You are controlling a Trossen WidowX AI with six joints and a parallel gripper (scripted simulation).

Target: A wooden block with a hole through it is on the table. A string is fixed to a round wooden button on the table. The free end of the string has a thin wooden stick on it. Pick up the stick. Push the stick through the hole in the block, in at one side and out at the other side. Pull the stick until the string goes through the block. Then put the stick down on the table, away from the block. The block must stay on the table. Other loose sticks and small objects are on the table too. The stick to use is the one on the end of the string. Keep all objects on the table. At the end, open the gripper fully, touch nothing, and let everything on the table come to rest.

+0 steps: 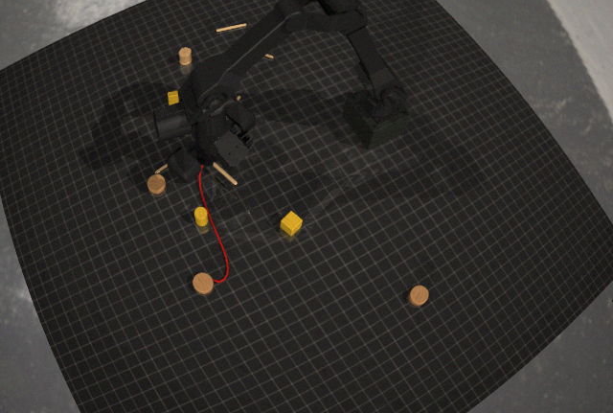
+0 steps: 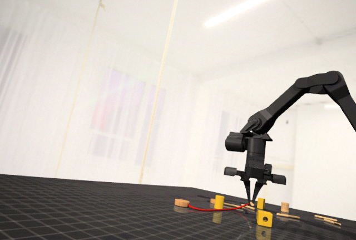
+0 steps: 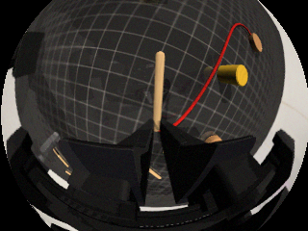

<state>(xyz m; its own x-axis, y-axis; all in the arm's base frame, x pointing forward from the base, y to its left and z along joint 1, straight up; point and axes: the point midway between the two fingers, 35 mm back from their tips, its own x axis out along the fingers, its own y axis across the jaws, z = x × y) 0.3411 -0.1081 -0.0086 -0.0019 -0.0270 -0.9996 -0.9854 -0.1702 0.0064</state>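
The yellow cylinder is 8 cm ahead of my gripper tip, 8 cm to the left of it and 1 cm below it. Also, from my gripper tip: round wooden button 16 cm ahead, 19 cm to the left, 2 cm below; thin wooden stick 1 cm to the left.
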